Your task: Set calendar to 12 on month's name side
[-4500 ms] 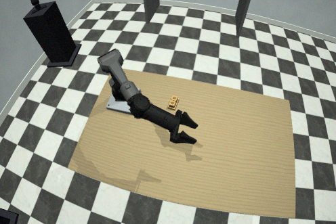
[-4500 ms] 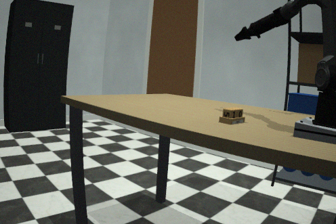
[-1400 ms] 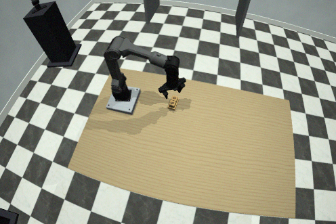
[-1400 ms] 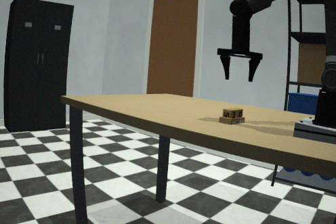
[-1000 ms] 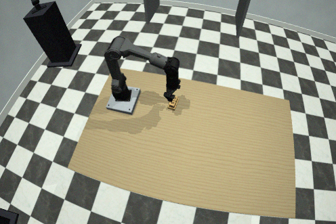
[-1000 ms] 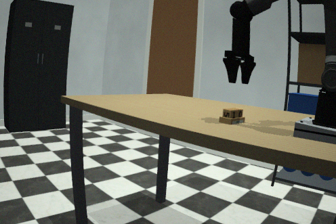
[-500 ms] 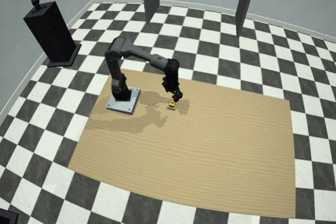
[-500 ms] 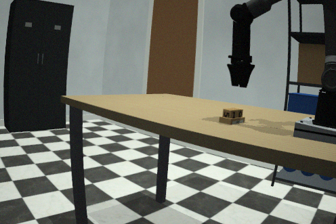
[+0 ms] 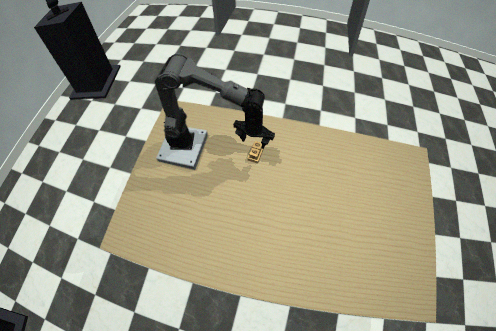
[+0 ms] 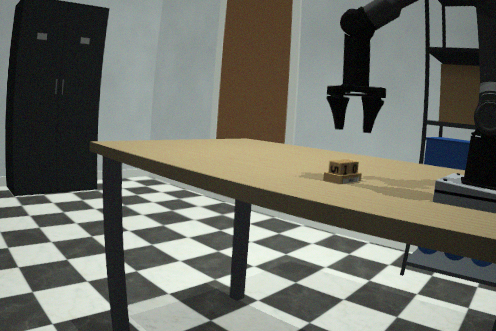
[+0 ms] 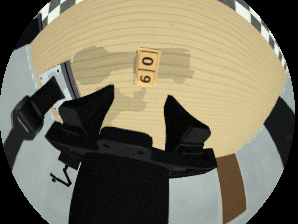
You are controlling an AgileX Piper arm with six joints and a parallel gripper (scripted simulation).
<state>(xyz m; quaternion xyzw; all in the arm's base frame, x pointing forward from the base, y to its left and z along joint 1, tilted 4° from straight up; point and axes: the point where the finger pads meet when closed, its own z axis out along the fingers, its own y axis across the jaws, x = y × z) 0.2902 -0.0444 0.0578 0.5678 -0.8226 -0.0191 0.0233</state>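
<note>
Now: the wooden tray 1 cm ahead of my hand, 2 cm to the left of it and 10 cm below it.
</note>
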